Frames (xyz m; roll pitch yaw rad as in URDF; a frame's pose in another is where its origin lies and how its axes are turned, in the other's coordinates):
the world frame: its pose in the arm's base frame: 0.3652 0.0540 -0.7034 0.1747 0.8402 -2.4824
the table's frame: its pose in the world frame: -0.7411 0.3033 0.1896 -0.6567 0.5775 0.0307
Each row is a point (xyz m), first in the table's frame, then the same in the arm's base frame.
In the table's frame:
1: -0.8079 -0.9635 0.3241
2: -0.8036 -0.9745 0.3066
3: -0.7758 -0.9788 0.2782
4: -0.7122 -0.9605 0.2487
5: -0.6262 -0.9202 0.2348
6: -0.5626 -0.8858 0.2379
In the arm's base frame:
1: -0.1923 0.2506 0.8447
2: -0.1964 0.2697 0.8367
3: -0.1917 0.2918 0.8037
4: -0.1674 0.2996 0.7359
5: -0.1295 0.2809 0.6497
6: -0.1021 0.2532 0.5887

